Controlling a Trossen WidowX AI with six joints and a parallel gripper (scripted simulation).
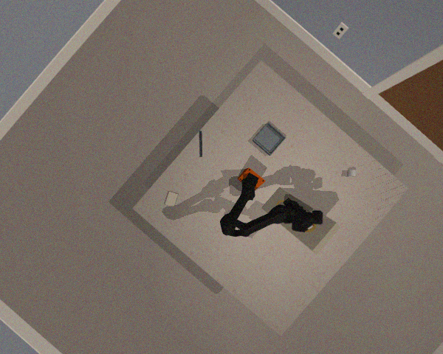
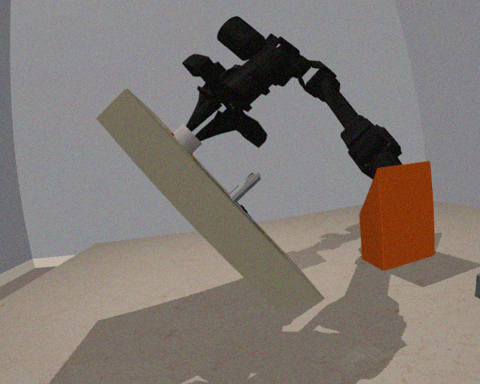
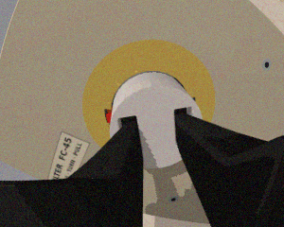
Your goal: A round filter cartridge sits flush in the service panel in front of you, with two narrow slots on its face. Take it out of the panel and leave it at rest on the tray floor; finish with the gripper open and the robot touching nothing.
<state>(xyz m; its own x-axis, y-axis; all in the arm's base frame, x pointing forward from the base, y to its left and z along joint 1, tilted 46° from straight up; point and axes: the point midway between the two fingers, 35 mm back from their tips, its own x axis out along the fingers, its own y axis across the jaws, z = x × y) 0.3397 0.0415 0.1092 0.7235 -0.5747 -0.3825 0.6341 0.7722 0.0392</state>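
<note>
Now: gripper tip 1 cm short of the round filter cartridge and 1 cm above it. Also, from my gripper tip: service panel: 2 cm behind, 9 cm below; then white block: 71 cm behind, 33 cm to the right, 26 cm below; then grey tray: 38 cm behind, 34 cm to the left, 26 cm below.
</note>
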